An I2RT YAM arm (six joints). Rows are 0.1 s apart.
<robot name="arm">
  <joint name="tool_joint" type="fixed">
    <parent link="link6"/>
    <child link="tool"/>
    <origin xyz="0 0 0" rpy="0 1.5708 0"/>
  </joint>
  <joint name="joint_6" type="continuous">
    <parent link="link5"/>
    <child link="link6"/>
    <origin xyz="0.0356 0 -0.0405"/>
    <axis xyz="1 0 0"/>
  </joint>
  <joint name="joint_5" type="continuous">
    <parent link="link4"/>
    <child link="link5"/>
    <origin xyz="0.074 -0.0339 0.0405"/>
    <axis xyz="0 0 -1"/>
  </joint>
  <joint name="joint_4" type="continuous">
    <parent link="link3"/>
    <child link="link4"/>
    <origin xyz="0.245 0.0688 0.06"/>
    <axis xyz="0 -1 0"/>
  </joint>
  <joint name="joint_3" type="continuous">
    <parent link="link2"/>
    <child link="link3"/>
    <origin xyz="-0.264 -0.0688 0"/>
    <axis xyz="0 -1 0"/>
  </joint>
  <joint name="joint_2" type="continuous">
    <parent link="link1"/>
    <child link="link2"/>
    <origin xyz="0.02 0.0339 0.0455"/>
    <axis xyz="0 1 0"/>
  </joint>
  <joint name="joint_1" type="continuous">
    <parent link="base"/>
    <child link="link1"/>
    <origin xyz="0 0 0.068"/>
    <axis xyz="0 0 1"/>
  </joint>
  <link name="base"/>
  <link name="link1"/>
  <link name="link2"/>
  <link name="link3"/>
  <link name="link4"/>
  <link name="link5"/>
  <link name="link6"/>
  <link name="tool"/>
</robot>
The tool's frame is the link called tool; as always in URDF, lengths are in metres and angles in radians. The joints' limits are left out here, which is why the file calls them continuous.
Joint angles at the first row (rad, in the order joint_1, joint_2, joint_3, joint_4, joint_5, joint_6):
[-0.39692, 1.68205, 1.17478, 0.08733, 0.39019, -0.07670]
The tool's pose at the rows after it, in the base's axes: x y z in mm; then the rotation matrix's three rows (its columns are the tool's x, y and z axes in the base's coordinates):
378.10, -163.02, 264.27; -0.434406, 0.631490, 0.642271; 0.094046, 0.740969, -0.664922; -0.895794, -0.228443, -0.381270
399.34, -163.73, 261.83; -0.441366, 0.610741, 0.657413; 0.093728, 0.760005, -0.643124; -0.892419, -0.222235, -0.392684
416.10, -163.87, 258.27; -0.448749, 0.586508, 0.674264; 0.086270, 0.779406, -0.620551; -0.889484, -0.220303, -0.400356
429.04, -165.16, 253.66; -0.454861, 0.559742, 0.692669; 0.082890, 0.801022, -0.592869; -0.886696, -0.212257, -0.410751
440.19, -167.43, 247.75; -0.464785, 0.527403, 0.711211; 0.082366, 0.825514, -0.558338; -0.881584, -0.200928, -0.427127
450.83, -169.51, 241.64; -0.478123, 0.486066, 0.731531; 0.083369, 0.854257, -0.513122; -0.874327, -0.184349, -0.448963
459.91, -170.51, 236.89; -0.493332, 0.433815, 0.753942; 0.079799, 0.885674, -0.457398; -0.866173, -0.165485, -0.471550
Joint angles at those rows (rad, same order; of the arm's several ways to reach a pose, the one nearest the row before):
[-0.37383, 1.76242, 1.26464, 0.07202, 0.39462, -0.07708]
[-0.35844, 1.83779, 1.35321, 0.04785, 0.38075, -0.07230]
[-0.34696, 1.89817, 1.42078, 0.03497, 0.36216, -0.07650]
[-0.34222, 1.94809, 1.47388, 0.02474, 0.33212, -0.07895]
[-0.34171, 1.99495, 1.52217, 0.01051, 0.29186, -0.08169]
[-0.34205, 2.04088, 1.57262, -0.01227, 0.24033, -0.08435]
[-0.34212, 2.07949, 1.61976, -0.04001, 0.17891, -0.09193]

